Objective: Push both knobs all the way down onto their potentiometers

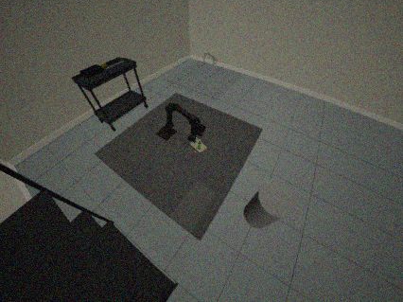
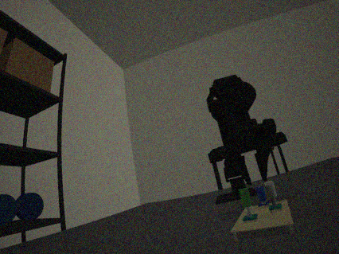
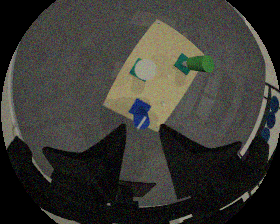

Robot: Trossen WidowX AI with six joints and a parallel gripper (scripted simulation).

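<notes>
My gripper tip is 2 cm above the blue knob. Also, from my gripper tip: green knob (8 cm ahead, 5 cm to the right, 1 cm below).
</notes>
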